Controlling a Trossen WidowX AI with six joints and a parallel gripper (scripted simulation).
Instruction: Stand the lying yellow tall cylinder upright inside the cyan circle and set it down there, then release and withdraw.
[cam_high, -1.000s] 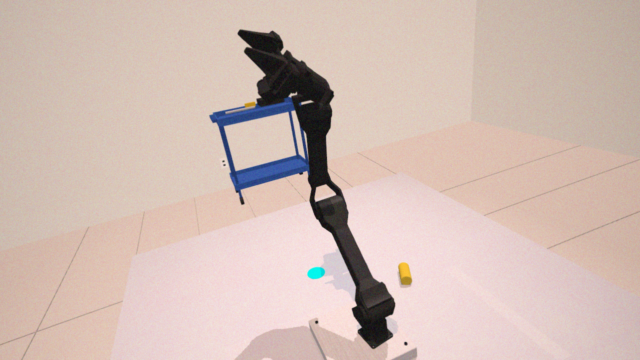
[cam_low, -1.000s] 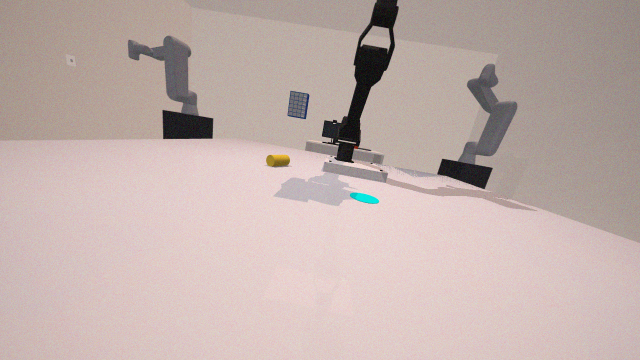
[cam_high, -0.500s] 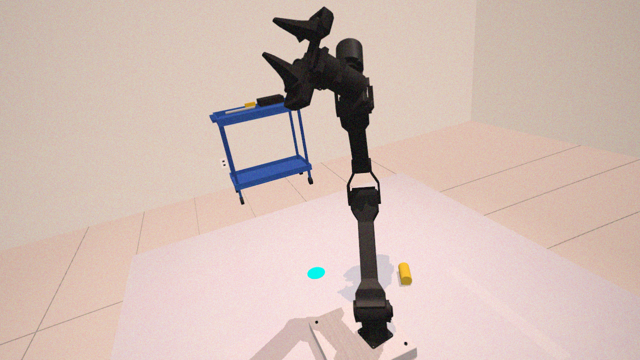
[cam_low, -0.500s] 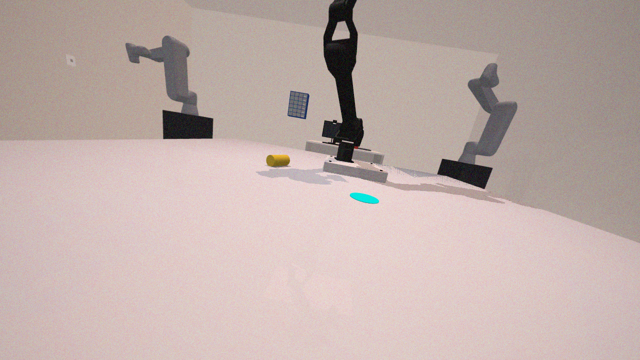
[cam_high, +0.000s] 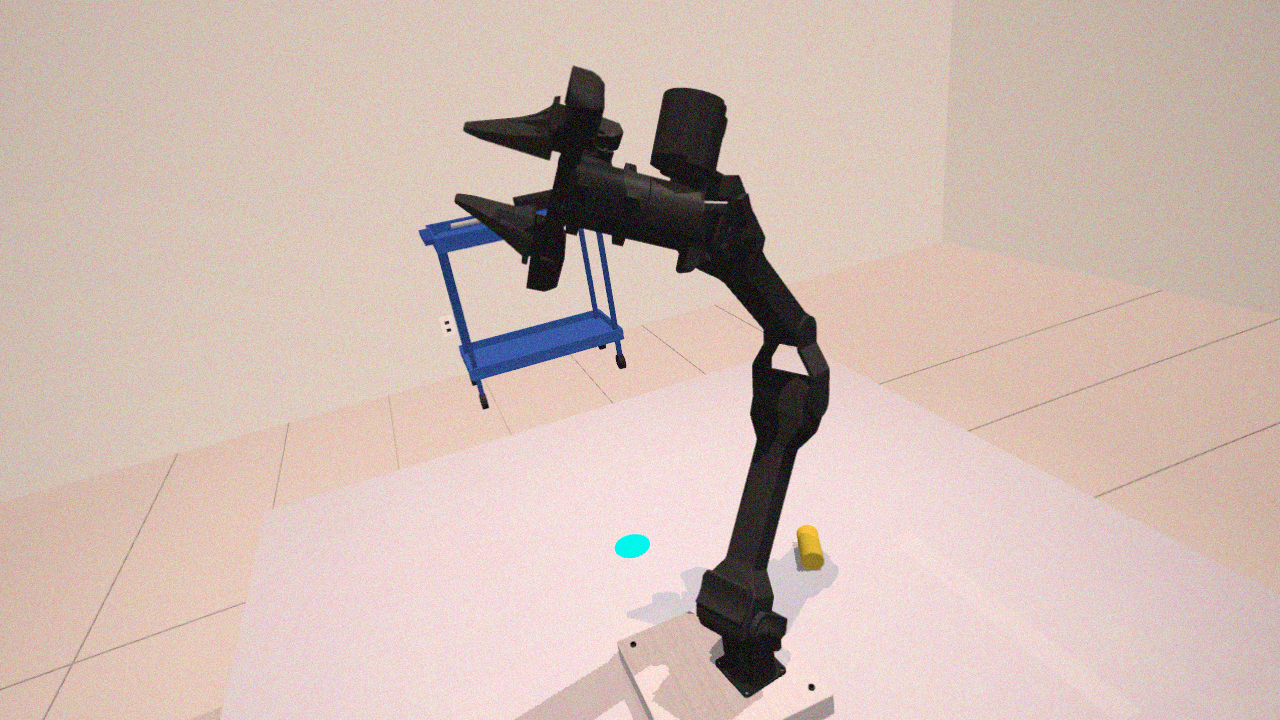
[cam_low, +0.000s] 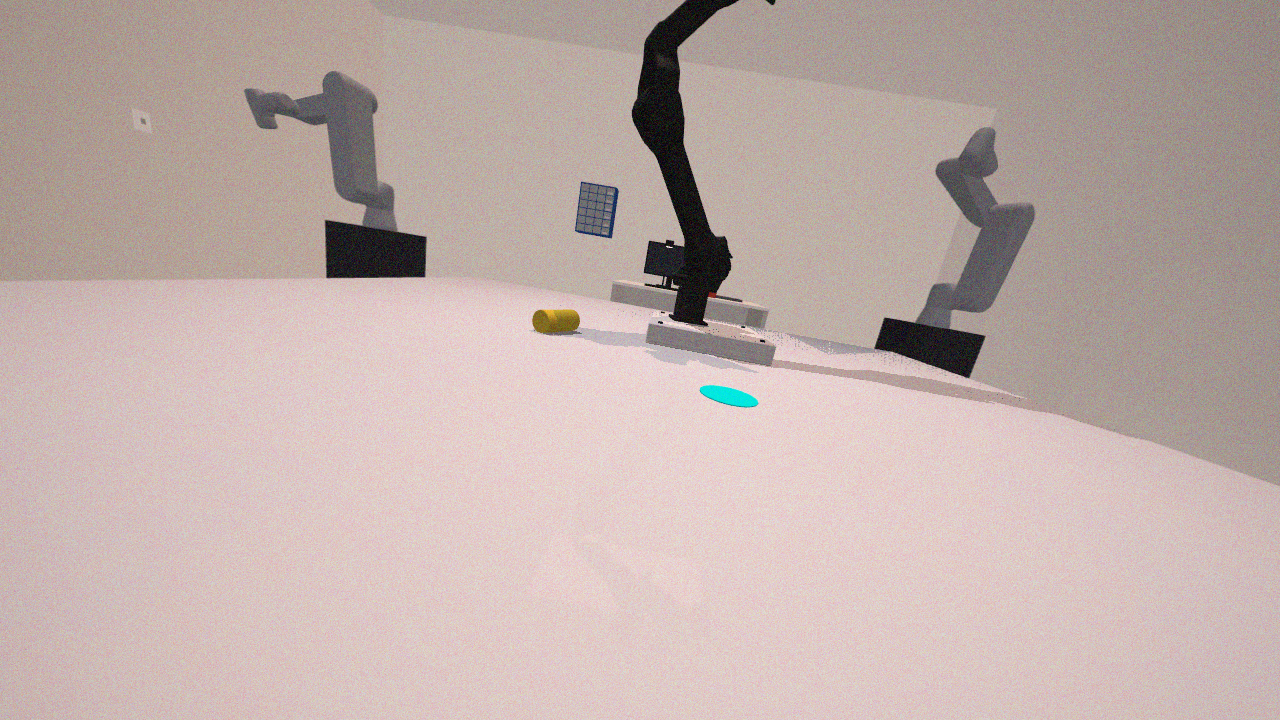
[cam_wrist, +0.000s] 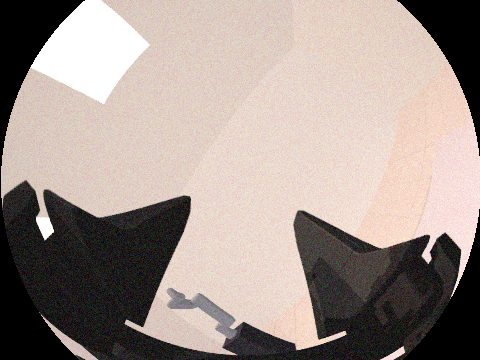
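My gripper tip is now 8 cm short of the yellow tall cylinder, 42 cm to the left of it and 67 cm above it. The rest, counted from my gripper tip: cyan circle: 28 cm ahead, 21 cm to the right, 69 cm below.
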